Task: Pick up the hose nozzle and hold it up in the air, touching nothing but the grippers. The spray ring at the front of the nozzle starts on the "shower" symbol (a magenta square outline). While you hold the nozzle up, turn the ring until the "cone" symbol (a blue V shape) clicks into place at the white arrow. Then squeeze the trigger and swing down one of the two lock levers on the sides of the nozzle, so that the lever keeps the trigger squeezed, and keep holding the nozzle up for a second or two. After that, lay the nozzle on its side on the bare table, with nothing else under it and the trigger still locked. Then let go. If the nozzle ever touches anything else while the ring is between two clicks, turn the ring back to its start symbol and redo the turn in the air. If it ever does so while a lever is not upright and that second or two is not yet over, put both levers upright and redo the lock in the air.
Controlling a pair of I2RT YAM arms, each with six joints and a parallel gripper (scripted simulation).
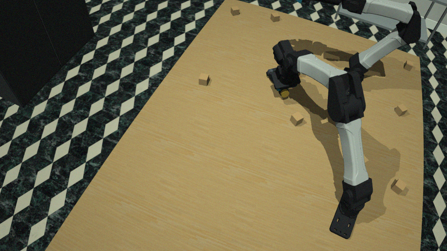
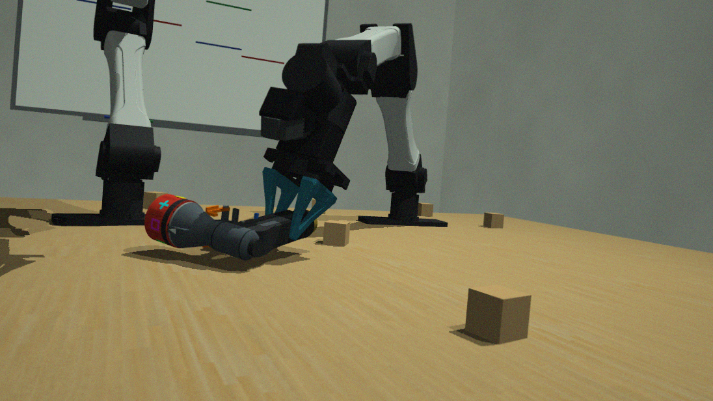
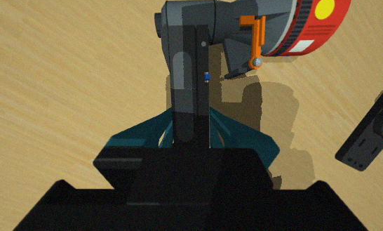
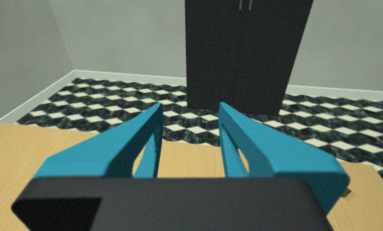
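Note:
The red spray ring is 110 mm behind my right hand and 360 mm below it.

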